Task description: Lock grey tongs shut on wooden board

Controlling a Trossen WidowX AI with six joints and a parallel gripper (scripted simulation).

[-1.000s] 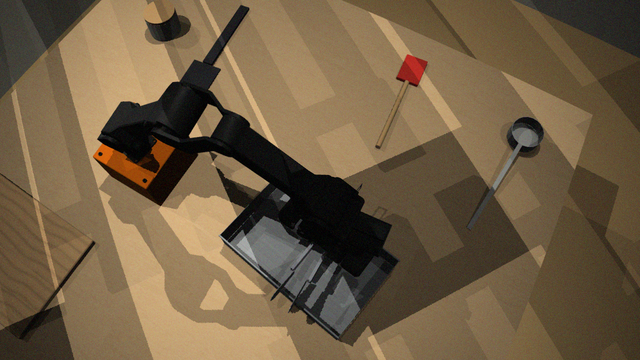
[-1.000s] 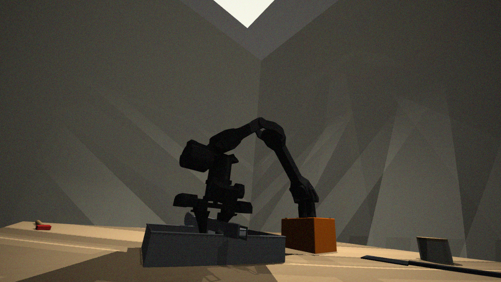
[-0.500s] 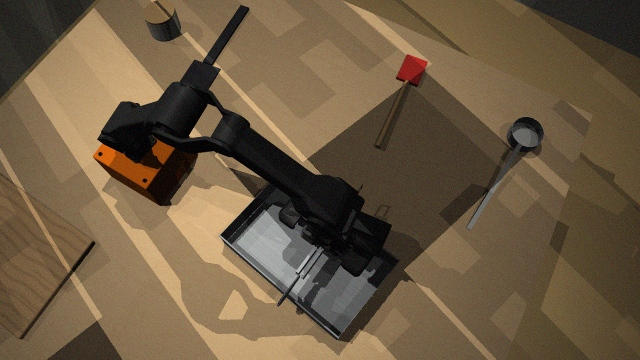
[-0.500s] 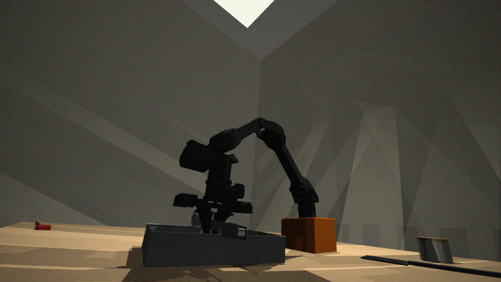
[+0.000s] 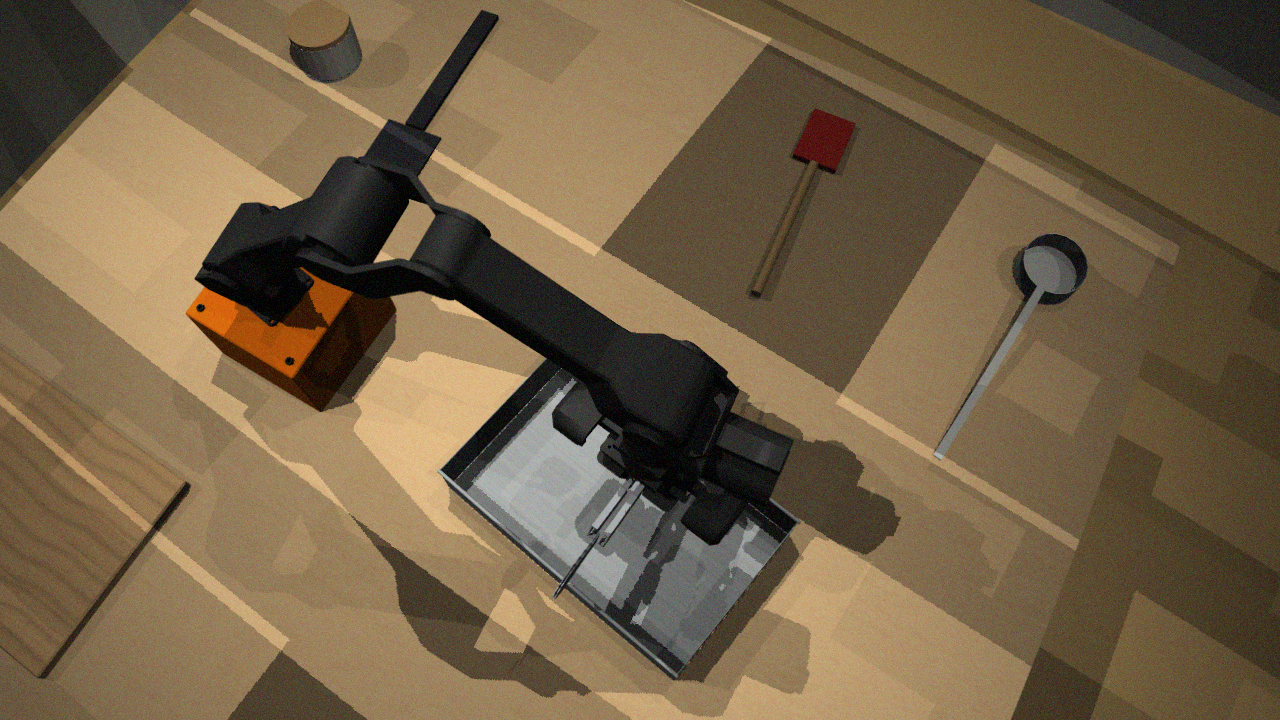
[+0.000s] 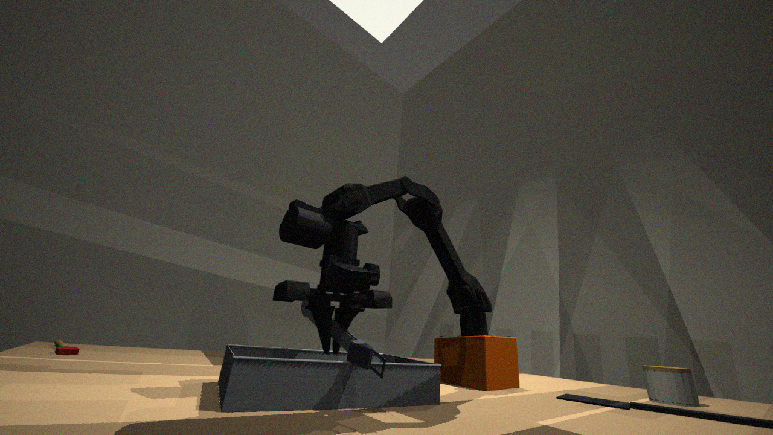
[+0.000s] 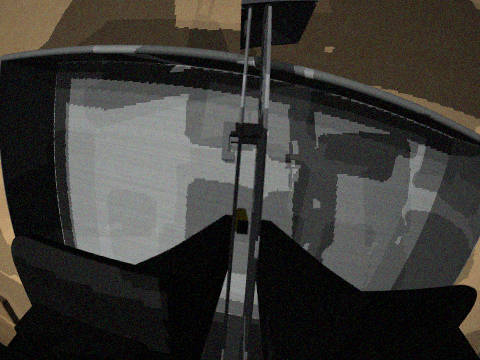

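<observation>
Right now my gripper tip is 1 cm past the grey roasting tin, 3 cm to the left of it and 3 cm above it. From my gripper tip the other things lie so: wooden board (55 cm behind, 43 cm to the right, 5 cm below); black spatula (52 cm behind, 22 cm to the left, 6 cm below); red spatula (8 cm behind, 43 cm to the left, 5 cm below).
</observation>
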